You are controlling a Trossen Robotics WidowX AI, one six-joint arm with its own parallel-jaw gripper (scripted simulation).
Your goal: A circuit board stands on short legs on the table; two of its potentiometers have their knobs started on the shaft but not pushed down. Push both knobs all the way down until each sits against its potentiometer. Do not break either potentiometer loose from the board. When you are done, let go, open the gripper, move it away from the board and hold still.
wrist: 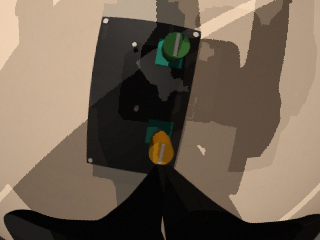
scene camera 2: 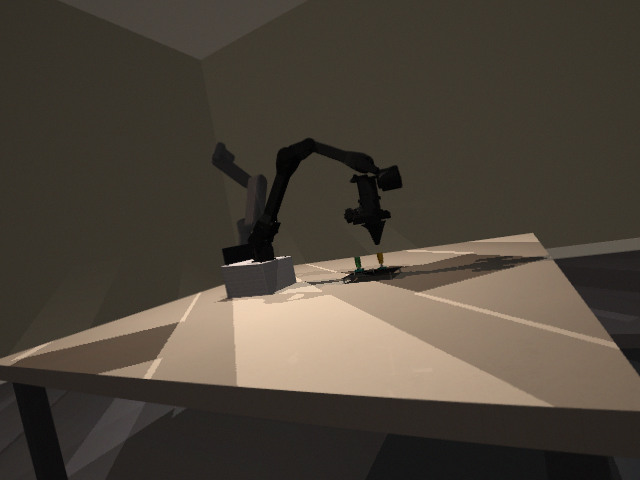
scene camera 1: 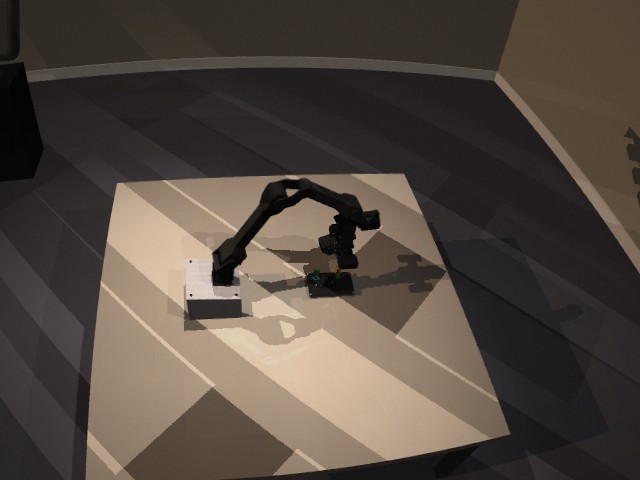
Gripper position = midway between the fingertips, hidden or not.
Observation:
The gripper (scene camera 2: 377, 244) is shut, holding nothing.
The gripper shows as well in the wrist view (wrist: 161, 171) and in scene camera 1 (scene camera 1: 339, 262).

